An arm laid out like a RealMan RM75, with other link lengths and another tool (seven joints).
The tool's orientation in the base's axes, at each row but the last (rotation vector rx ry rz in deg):
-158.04, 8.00, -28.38
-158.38, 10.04, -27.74
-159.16, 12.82, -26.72
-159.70, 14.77, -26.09
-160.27, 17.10, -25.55
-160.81, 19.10, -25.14
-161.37, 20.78, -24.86
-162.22, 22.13, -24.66
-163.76, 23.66, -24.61
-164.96, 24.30, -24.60
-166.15, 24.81, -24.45
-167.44, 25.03, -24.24
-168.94, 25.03, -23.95
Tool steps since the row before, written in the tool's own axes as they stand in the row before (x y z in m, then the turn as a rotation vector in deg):
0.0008, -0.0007, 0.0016, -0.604, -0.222, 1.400
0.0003, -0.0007, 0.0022, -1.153, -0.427, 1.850
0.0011, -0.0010, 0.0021, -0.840, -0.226, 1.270
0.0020, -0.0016, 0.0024, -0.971, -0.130, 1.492
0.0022, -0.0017, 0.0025, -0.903, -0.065, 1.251
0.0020, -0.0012, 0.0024, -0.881, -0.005, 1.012
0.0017, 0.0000, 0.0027, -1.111, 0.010, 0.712
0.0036, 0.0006, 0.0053, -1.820, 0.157, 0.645
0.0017, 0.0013, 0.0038, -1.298, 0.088, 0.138
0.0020, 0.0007, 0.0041, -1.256, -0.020, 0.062
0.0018, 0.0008, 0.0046, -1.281, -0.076, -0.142
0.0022, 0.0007, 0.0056, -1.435, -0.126, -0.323
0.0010, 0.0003, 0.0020, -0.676, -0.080, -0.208
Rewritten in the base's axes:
0.0013, 0.0010, -0.0009, -0.061, 0.731, -1.355
0.0011, 0.0013, -0.0016, -0.404, 1.153, -1.855
0.0018, 0.0013, -0.0012, -0.329, 0.738, -1.310
0.0029, 0.0017, -0.0011, -0.389, 0.737, -1.578
0.0031, 0.0017, -0.0011, -0.416, 0.599, -1.361
0.0029, 0.0012, -0.0013, -0.485, 0.480, -1.155
0.0024, 0.0001, -0.0020, -0.797, 0.464, -0.943
0.0049, -0.0005, -0.0042, -1.504, 0.522, -1.103
0.0024, -0.0011, -0.0034, -1.169, 0.339, -0.480
0.0029, -0.0006, -0.0035, -1.127, 0.416, -0.373
0.0028, -0.0007, -0.0041, -1.198, 0.449, -0.175
0.0035, -0.0007, -0.0049, -1.380, 0.524, -0.032
0.0014, -0.0004, -0.0017, -0.661, 0.261, 0.041

